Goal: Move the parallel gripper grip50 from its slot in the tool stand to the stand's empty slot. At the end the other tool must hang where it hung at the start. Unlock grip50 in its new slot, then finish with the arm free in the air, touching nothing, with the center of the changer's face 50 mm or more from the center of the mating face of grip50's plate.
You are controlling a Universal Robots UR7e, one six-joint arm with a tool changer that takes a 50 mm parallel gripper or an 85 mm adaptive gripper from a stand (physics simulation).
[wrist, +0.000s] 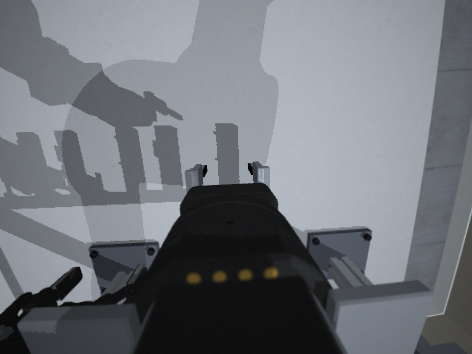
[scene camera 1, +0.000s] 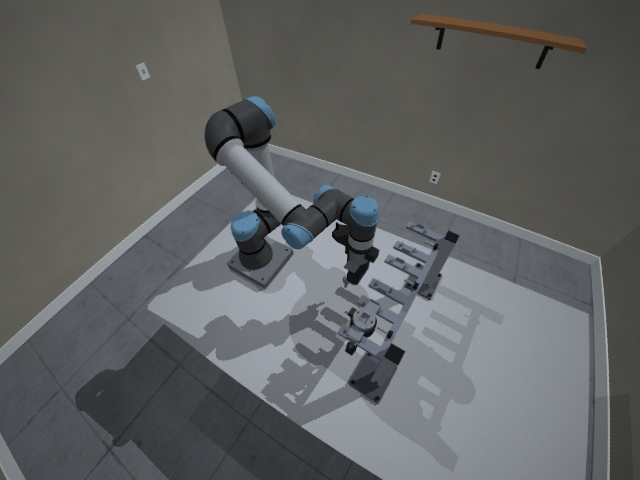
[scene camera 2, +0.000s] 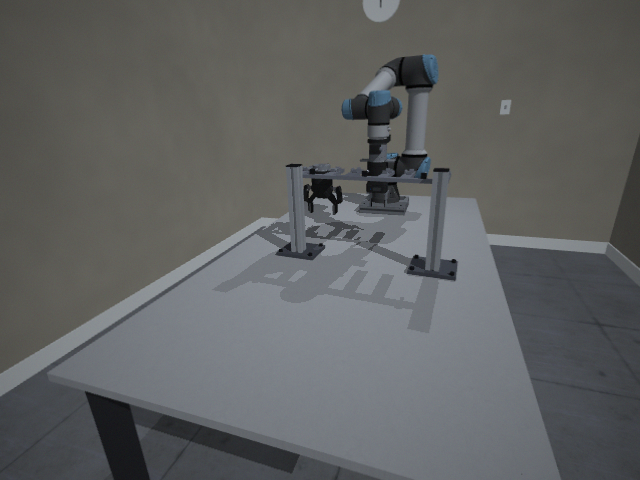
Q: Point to an adaptive gripper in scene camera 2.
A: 322,188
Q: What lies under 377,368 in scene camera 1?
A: A tool stand.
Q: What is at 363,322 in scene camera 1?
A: An adaptive gripper.
